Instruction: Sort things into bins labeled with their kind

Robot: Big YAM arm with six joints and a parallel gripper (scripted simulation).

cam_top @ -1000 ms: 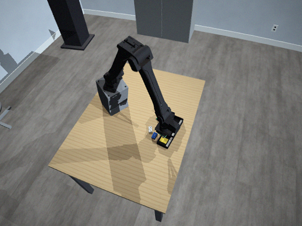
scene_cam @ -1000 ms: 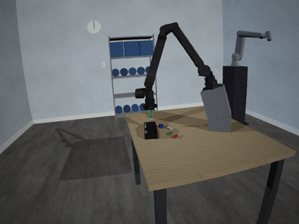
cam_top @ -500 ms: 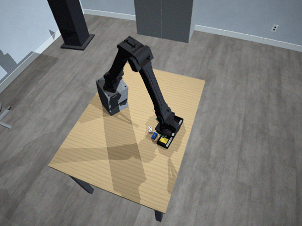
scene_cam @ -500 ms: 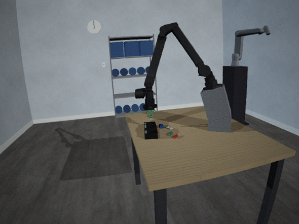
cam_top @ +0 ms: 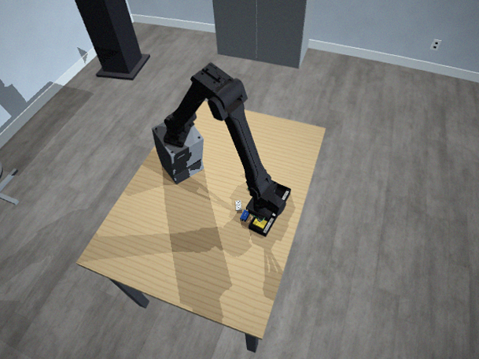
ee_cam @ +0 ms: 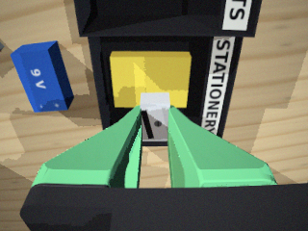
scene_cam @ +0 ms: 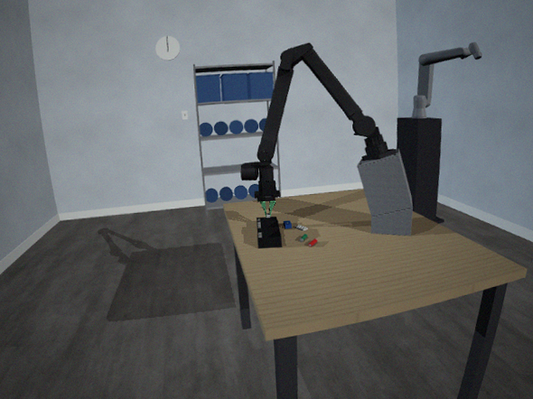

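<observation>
My gripper is now 50 mm above the yellow block. Also, from my hand: grey-white piece: right at my hand; blue block: 80 mm behind, 10 mm to the left, 50 mm below; white domino: 120 mm behind, 70 mm to the left, 50 mm below.
</observation>
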